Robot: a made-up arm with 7 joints. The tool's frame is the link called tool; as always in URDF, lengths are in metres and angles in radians. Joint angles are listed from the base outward. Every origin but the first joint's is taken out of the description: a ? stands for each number. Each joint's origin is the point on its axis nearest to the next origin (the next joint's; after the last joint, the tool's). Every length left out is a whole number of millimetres.
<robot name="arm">
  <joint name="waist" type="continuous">
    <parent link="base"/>
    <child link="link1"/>
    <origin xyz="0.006 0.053 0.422" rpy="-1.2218 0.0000 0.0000"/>
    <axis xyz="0 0 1"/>
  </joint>
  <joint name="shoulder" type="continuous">
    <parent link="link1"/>
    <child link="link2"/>
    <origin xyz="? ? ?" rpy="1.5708 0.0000 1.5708"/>
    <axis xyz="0 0 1"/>
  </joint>
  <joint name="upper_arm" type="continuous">
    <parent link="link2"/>
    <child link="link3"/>
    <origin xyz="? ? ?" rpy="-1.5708 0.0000 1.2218"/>
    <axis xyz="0 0 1"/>
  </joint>
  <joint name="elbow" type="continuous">
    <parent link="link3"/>
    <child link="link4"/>
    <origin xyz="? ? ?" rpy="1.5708 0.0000 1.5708"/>
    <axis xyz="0 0 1"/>
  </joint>
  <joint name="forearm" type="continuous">
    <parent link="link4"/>
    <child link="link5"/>
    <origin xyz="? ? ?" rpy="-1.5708 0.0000 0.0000"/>
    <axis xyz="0 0 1"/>
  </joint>
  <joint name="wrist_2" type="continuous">
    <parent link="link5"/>
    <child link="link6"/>
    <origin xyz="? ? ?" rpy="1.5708 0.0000 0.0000"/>
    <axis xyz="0 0 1"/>
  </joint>
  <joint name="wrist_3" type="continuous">
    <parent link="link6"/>
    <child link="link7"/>
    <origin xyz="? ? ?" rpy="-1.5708 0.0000 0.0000"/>
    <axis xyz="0 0 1"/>
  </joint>
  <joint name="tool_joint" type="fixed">
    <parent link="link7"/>
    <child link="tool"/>
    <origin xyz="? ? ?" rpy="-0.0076 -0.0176 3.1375"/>
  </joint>
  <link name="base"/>
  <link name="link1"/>
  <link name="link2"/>
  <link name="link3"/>
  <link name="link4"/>
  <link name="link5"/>
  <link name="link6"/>
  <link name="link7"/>
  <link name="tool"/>
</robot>
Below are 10 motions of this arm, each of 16 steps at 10 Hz.
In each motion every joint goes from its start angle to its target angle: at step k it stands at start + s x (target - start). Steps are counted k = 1, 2, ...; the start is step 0. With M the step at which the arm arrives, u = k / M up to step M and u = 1 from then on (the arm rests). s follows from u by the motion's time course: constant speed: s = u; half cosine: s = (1 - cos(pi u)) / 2; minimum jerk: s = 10 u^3 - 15 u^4 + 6 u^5.
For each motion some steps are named. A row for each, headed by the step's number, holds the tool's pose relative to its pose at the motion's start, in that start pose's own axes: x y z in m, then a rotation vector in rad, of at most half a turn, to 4 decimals.
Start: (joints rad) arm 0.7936 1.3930 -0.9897 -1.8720 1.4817 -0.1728 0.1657
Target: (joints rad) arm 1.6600 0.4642 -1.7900 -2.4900 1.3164 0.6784 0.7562
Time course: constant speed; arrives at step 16
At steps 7, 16:
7: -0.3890 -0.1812 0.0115 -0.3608 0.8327 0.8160
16: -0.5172 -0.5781 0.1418 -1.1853 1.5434 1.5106

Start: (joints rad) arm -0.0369 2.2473 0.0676 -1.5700 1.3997 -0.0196 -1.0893
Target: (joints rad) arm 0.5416 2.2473 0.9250 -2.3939 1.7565 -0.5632 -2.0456
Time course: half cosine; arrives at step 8
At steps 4, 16:
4: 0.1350 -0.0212 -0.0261 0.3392 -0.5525 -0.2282
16: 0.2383 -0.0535 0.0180 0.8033 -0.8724 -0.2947

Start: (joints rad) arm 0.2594 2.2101 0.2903 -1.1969 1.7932 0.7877 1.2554
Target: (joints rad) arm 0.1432 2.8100 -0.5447 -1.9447 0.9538 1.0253 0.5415
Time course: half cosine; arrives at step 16
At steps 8, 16:
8: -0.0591 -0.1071 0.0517 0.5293 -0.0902 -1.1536
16: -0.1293 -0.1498 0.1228 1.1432 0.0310 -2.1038

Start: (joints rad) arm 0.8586 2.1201 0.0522 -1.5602 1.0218 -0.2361 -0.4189
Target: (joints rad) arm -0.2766 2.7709 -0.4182 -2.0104 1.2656 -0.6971 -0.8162
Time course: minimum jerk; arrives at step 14
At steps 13, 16:
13: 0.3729 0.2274 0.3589 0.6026 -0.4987 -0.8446
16: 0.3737 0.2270 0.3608 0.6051 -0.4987 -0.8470

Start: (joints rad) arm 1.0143 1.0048 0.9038 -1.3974 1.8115 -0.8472 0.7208
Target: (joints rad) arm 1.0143 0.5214 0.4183 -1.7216 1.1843 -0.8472 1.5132
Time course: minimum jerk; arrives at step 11
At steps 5, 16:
5: 0.0105 0.0338 0.1453 0.1141 0.1981 0.2075
16: -0.0123 0.0232 0.3633 0.3501 0.4002 0.6512

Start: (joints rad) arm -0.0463 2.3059 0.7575 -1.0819 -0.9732 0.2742 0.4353
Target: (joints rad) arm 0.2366 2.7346 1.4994 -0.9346 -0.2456 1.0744 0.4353
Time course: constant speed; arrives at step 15
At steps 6, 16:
6: -0.0018 0.1103 -0.0476 0.2237 0.3283 0.3915
16: 0.0424 0.2215 -0.0904 0.1738 0.7016 1.1104

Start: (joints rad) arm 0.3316 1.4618 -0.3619 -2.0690 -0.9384 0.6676 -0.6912
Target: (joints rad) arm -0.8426 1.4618 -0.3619 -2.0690 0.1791 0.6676 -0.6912
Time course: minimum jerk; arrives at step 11
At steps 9, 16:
9: -0.3636 0.1734 -0.1238 0.4618 0.2234 0.8354
16: -0.3814 0.1823 -0.1185 0.4991 0.2165 0.8655

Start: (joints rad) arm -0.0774 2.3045 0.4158 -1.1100 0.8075 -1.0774 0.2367
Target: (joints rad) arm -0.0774 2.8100 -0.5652 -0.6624 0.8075 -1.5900 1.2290
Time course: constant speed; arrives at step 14
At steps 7, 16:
7: -0.0079 0.0346 -0.0633 -0.3771 0.2737 0.3850
16: 0.0422 0.0901 -0.1411 -0.6315 0.7555 0.6617

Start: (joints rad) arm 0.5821 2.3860 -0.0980 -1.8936 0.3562 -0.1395 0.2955
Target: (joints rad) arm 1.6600 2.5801 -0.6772 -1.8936 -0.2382 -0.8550 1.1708
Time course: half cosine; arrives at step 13
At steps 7, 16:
7: -0.0863 -0.2392 -0.0981 -1.0421 0.0634 0.5610
16: -0.1046 -0.4205 -0.0377 -1.9361 0.3817 1.0530

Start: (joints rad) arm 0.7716 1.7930 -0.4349 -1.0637 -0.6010 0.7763 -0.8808
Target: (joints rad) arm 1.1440 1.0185 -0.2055 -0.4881 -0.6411 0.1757 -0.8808
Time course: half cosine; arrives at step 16
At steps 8, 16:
8: 0.2593 -0.0404 0.1111 -0.0386 -0.5152 -0.0072
16: 0.4517 -0.1284 0.3427 -0.1674 -1.0589 0.0110

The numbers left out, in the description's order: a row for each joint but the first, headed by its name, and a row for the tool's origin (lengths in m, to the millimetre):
shoulder: 0.052 -0.003 0.000
upper_arm: 0.482 -0.193 0.000
elbow: 0.007 -0.045 0.000
forearm: 0.019 -0.214 0.000
wrist_2: 0.001 -0.035 0.000
wrist_3: 0.007 -0.026 0.000
tool: -0.004 -0.022 0.000

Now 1 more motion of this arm.
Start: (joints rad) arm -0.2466 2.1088 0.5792 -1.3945 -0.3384 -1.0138 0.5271
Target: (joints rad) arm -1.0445 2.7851 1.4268 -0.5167 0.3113 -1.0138 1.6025
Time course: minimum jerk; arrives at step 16
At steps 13, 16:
13: 0.5143 0.3159 0.3992 1.0104 -0.9925 -0.1945
16: 0.5455 0.3064 0.4133 0.9874 -1.0953 -0.2179

